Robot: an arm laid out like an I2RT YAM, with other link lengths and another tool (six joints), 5 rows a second.
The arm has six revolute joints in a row. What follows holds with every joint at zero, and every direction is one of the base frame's. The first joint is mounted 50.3 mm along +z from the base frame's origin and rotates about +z. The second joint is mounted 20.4 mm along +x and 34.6 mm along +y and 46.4 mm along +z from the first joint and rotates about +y. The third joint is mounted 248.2 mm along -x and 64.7 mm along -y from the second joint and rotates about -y. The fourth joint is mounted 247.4 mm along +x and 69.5 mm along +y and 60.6 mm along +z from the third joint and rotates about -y. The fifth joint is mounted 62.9 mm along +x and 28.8 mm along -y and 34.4 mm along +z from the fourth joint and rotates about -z. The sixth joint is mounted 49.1 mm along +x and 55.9 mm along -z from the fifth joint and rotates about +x. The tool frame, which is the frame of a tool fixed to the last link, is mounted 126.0 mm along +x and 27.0 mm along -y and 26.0 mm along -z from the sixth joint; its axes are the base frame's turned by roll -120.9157, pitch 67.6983 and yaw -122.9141 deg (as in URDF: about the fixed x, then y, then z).
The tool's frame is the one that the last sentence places.
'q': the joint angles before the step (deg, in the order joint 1, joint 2, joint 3, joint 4, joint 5, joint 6). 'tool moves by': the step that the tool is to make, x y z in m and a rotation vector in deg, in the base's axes. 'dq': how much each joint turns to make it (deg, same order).
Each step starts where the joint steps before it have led.
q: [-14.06, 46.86, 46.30, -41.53, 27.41, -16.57]
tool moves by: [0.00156, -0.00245, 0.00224, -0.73, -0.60, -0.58]
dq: [-0.01, 0.24, -0.04, 1.07, 0.80, -0.05]
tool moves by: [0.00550, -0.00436, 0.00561, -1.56, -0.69, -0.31]
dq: [0.01, 0.97, 0.40, 2.07, 1.11, -0.93]
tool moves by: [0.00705, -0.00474, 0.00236, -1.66, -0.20, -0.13]
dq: [0.00, 1.43, -0.10, 2.77, 1.09, -1.30]
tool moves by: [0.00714, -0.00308, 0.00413, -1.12, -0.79, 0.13]
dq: [0.00, 1.09, 0.30, 2.29, 0.45, -0.91]
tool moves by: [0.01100, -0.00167, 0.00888, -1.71, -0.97, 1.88]
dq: [0.00, 0.74, 0.68, 2.74, -0.69, -2.61]
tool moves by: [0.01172, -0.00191, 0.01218, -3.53, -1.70, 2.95]
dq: [-0.09, -0.68, -0.78, 4.99, -0.99, -4.79]
